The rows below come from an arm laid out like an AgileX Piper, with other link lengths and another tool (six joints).
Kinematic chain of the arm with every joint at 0, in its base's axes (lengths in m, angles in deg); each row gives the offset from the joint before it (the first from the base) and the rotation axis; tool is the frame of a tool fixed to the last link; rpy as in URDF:
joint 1: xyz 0 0 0.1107 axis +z
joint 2: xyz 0 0 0 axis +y
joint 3: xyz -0.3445 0 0.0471 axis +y
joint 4: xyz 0.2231 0 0.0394 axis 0.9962 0 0.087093
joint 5: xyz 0 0 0 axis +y
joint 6: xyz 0.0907 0 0.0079 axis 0.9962 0 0.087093
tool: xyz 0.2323 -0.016 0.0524 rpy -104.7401 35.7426 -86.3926
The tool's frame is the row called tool.
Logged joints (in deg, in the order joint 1, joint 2, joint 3, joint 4, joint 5, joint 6), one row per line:
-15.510 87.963 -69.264 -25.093 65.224 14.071
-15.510 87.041 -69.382 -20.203 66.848 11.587
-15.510 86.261 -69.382 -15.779 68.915 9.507
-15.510 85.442 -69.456 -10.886 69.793 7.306
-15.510 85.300 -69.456 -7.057 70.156 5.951
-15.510 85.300 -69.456 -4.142 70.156 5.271
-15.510 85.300 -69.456 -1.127 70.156 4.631
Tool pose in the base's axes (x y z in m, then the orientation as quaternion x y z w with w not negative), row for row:
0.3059 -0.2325 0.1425 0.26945 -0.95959 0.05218 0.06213
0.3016 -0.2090 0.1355 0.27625 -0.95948 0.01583 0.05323
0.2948 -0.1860 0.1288 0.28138 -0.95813 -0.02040 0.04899
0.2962 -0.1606 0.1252 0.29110 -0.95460 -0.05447 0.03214
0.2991 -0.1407 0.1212 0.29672 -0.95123 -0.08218 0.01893
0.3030 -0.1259 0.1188 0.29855 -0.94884 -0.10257 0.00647
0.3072 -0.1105 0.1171 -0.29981 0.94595 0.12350 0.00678
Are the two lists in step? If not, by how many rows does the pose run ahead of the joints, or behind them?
They are in step.
